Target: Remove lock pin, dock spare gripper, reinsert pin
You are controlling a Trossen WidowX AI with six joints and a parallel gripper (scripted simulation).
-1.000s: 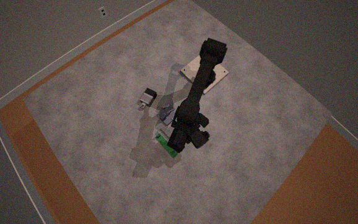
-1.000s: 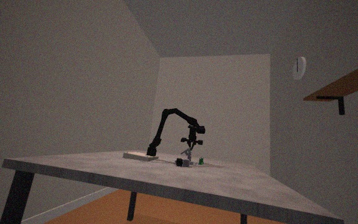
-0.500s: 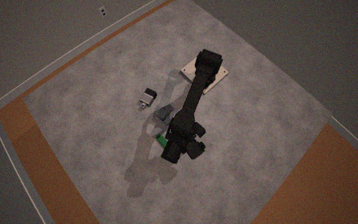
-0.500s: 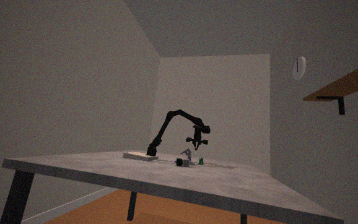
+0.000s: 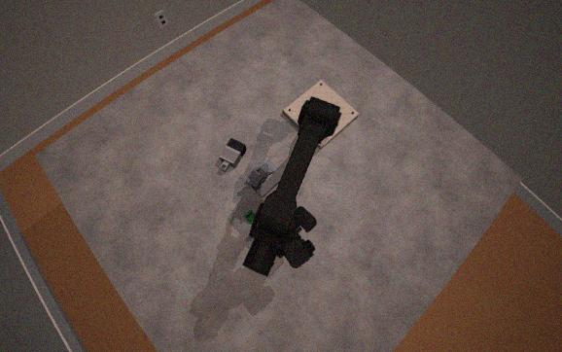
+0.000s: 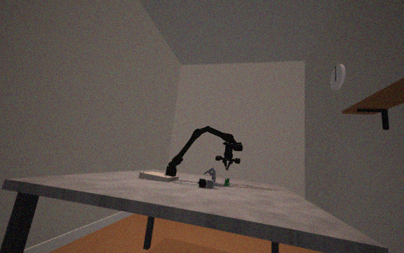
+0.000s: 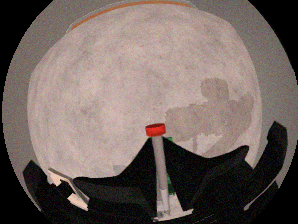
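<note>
The green holder lies 10 cm to the right of my gripper tip, 7 cm below it and 1 cm ahead of it. Also, from my gripper tip: spare gripper 35 cm to the right, 9 cm behind, 7 cm below; grey mount 21 cm to the right, 10 cm behind, 4 cm below.
</note>
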